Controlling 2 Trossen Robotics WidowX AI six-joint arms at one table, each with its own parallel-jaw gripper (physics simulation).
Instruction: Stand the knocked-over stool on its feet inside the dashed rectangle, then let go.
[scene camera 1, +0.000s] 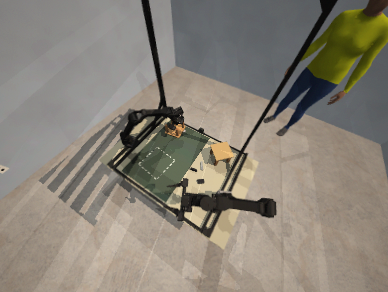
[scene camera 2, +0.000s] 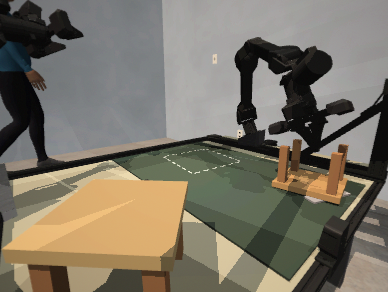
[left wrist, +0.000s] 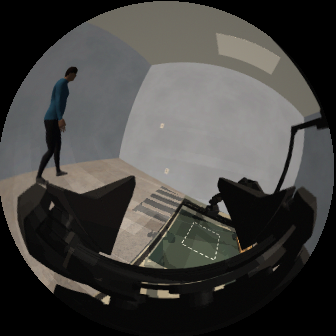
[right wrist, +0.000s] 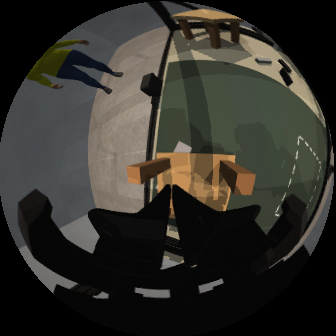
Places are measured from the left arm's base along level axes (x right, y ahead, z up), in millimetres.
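Where they show: left gripper, fingertip midpoint: (scene camera 1: 165, 196) (scene camera 2: 74, 41) (left wrist: 178, 180); right gripper, fingertip midpoint: (scene camera 2: 316, 152) (right wrist: 170, 187); right arm's base at its link origin: (scene camera 1: 129, 140) (scene camera 2: 251, 133) (left wrist: 212, 207).
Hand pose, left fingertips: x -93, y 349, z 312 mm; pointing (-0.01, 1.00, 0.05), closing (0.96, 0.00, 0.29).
Things, the pixels of their top centre, and the offset from my left fingertips.
- knocked-over stool, top centre: (right wrist: 178, 227) (scene camera 2: 315, 144) (scene camera 1: 174, 122) dx +727, dy +116, dz -296 mm
- second stool at its top centre: (scene camera 2: 120, 205) (scene camera 1: 221, 150) dx +472, dy -330, dz -297 mm
- grey block at its top centre: (scene camera 1: 201, 165) dx +369, dy -178, dz -405 mm
- pale flat piece at its top centre: (right wrist: 171, 169) (scene camera 2: 327, 194) dx +763, dy +63, dz -410 mm
The knocked-over stool (scene camera 1: 175, 132) (scene camera 2: 303, 184) (right wrist: 195, 169) lies upside down on the green mat, seat down and legs up, outside the dashed rectangle. The dashed rectangle (scene camera 1: 158, 147) (scene camera 2: 195, 173) (left wrist: 219, 236) (right wrist: 300, 136) is a white outline on the mat, with no stool in it. My right gripper (scene camera 2: 313, 149) (right wrist: 170, 187) is shut and holds nothing visible; its fingertips are together over the upturned stool, among the legs. In the right wrist view its fingers hide the lower legs. My left gripper (scene camera 1: 177, 200) (scene camera 2: 74, 42) (left wrist: 178, 180) is open and empty, raised well away from the stool.
A second stool (scene camera 1: 221, 151) (scene camera 2: 100, 215) (right wrist: 207, 16) stands upright on the pale table. Small dark blocks (scene camera 1: 200, 181) (right wrist: 286, 76) and a grey block (scene camera 1: 202, 166) (right wrist: 263, 60) lie near it. A pale flat piece (scene camera 2: 317, 199) (right wrist: 182, 147) lies beside the upturned stool. A dark frame edges the table.
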